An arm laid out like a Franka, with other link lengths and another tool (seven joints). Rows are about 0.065 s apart.
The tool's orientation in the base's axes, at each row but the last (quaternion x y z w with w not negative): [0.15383, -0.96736, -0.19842, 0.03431]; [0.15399, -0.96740, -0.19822, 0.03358]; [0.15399, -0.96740, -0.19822, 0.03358]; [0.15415, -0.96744, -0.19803, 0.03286]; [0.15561, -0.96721, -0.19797, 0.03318]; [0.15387, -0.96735, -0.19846, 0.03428]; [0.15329, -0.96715, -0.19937, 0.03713]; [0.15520, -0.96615, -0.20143, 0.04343]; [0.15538, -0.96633, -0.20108, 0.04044]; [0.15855, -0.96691, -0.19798, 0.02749]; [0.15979, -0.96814, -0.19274, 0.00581]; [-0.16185, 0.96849, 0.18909, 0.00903]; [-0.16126, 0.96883, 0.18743, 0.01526]
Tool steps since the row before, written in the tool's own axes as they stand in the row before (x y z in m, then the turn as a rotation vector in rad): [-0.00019, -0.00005, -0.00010, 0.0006, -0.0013, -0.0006]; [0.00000, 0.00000, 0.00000, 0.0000, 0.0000, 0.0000]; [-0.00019, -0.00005, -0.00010, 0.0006, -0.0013, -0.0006]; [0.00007, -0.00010, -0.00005, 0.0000, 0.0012, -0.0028]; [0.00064, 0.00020, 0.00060, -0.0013, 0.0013, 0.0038]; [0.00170, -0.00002, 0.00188, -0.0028, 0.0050, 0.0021]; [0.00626, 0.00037, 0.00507, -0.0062, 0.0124, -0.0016]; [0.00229, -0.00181, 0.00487, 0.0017, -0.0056, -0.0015]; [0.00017, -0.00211, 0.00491, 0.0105, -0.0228, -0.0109]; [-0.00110, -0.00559, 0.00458, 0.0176, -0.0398, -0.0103]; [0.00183, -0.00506, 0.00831, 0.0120, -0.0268, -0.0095]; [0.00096, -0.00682, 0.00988, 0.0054, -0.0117, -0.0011]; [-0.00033, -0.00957, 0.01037, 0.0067, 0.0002, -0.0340]
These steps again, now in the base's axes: [0.00021, -0.00002, 0.00007, -0.0001, -0.0015, 0.0000]; [0.00000, 0.00000, 0.00000, 0.0000, 0.0000, 0.0000]; [0.00021, -0.00002, 0.00007, -0.0001, -0.0015, 0.0000]; [-0.00003, -0.00013, 0.00001, 0.0000, 0.0000, 0.0030]; [-0.00074, 0.00020, -0.00047, 0.0004, 0.0030, -0.0030]; [-0.00185, 0.00016, -0.00173, 0.0010, 0.0060, 0.0000]; [-0.00673, 0.00027, -0.00444, 0.0026, 0.0122, 0.0063]; [-0.00237, -0.00047, -0.00514, 0.0002, -0.0060, -0.0008]; [-0.00025, -0.00004, -0.00534, -0.0019, -0.0273, 0.0010]; [0.00217, -0.00281, -0.00639, -0.0037, -0.0441, -0.0063]; [-0.00079, -0.00191, -0.00968, -0.0025, -0.0307, -0.0019]; [0.00082, -0.00263, -0.01173, -0.0014, -0.0123, -0.0037]; [0.00304, -0.00448, -0.01304, -0.0054, -0.0144, 0.0311]
